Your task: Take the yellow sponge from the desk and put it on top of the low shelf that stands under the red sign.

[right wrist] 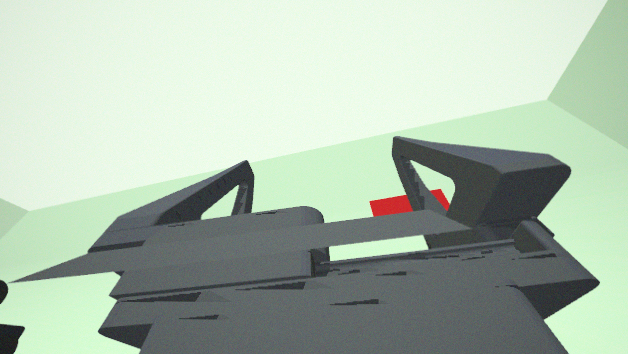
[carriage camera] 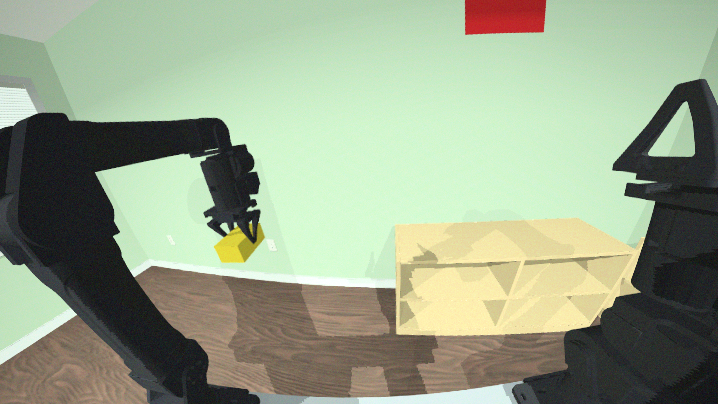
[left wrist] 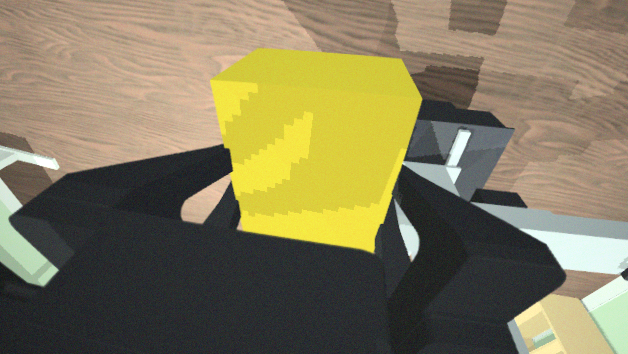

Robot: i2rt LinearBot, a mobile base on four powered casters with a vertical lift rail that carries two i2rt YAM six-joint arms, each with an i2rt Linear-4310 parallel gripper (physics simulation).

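Frame: origin at the left arm's base, x ahead, y left, z up, level; metres.
Seen in the pictures: left gripper, between the fingertips: [carriage camera: 244, 242] [left wrist: 317, 155]; right gripper, between the fingertips: [right wrist: 319, 157]; right arm's base, origin of its link: [carriage camera: 578, 401].
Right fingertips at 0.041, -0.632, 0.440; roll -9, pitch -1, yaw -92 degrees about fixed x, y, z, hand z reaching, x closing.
Offsets run from my right fingertips to a thing's top centre, as dx, dy, dz. "*": to the spot under its first point. Level surfaces: height alone.
The yellow sponge {+0.224, +0.627, -0.223} [carriage camera: 231, 249] [left wrist: 320, 145] is held between the fingers of my left gripper [carriage camera: 235, 233] [left wrist: 317, 155], in the air left of the middle in the carriage view. My left gripper is shut on it and points down. The low shelf {dz -0.634} [carriage camera: 426, 259] is pale wood with open compartments and stands on the floor against the wall, right of the middle, apart from the sponge. The red sign {+0.923, -0.446, +0.608} [carriage camera: 505, 17] [right wrist: 392, 205] is on the wall above it. My right gripper [right wrist: 319, 157] is open and empty, pointing up at the right. The desk does not show.
The right arm hides part of the shelf's right end in the carriage view. Another pale wooden piece {* +0.507, -1.199, -0.824} [carriage camera: 633, 266] shows behind that end. The green wall [carriage camera: 326, 125] runs behind, with a white outlet {+1.111, +1.148, -0.786} [carriage camera: 271, 245] and a white baseboard. Wooden floor {dz -1.244} [carriage camera: 341, 311] lies in front of the shelf.
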